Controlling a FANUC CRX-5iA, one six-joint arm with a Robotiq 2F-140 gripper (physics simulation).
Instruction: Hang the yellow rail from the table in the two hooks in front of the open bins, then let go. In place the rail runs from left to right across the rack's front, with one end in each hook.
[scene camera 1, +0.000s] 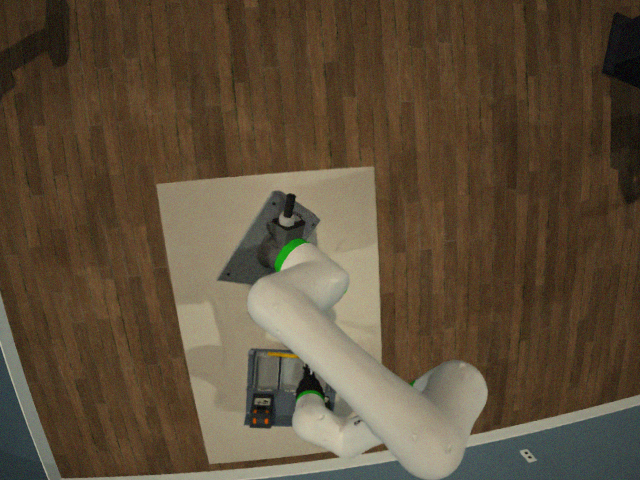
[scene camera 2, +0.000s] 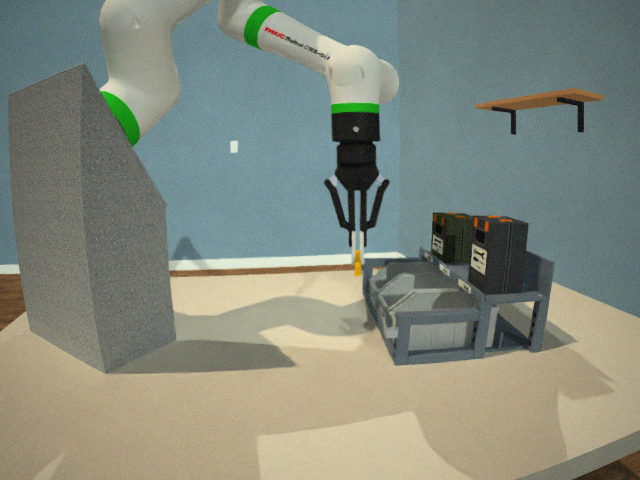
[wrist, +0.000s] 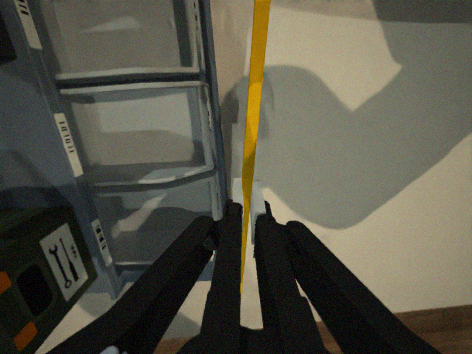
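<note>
Green box (scene camera 2: 451, 232). Dark grey box (scene camera 2: 498, 243), (scene camera 1: 261, 410). My gripper (scene camera 2: 357, 262), (wrist: 245, 191).
</note>
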